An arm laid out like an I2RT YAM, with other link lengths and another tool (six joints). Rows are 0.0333 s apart.
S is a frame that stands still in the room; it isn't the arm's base.
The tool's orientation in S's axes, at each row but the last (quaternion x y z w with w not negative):
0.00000 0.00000 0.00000 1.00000
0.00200 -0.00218 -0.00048 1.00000
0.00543 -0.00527 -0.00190 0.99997
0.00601 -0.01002 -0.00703 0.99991
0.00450 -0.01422 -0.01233 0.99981
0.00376 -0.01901 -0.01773 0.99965
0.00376 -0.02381 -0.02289 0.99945
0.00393 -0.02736 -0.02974 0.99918
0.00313 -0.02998 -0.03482 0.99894
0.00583 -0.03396 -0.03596 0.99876
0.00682 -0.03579 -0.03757 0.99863
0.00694 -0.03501 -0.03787 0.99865
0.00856 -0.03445 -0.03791 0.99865
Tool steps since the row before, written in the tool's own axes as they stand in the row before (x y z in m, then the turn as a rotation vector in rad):
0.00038 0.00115 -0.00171 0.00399 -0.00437 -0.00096
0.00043 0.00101 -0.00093 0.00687 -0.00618 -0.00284
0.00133 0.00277 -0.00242 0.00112 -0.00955 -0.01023
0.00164 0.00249 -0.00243 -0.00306 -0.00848 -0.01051
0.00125 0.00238 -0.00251 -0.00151 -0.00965 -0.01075
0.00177 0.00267 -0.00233 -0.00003 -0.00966 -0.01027
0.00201 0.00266 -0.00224 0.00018 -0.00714 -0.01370
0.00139 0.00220 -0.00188 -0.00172 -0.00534 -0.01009
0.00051 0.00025 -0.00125 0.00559 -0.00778 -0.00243
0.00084 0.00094 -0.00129 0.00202 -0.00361 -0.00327
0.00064 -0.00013 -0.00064 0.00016 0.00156 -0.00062
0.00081 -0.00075 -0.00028 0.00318 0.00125 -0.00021
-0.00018 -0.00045 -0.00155 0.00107 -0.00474 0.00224
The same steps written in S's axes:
0.00038 0.00115 -0.00171 0.00399 -0.00437 -0.00096
0.00044 0.00101 -0.00092 0.00688 -0.00618 -0.00283
0.00137 0.00279 -0.00238 0.00119 -0.00944 -0.01032
0.00172 0.00250 -0.00237 -0.00297 -0.00831 -0.01067
0.00138 0.00237 -0.00245 -0.00144 -0.00952 -0.01088
0.00195 0.00262 -0.00224 0.00002 -0.00958 -0.01034
0.00223 0.00258 -0.00212 0.00051 -0.00705 -0.01374
0.00162 0.00212 -0.00178 -0.00148 -0.00516 -0.01022
0.00060 0.00022 -0.00122 0.00517 -0.00814 -0.00216
0.00099 0.00089 -0.00122 0.00198 -0.00372 -0.00318
0.00067 -0.00017 -0.00060 0.00032 0.00155 -0.00058
0.00077 -0.00081 -0.00024 0.00327 0.00101 0.00003
-0.00011 -0.00041 -0.00157 0.00055 -0.00484 0.00221

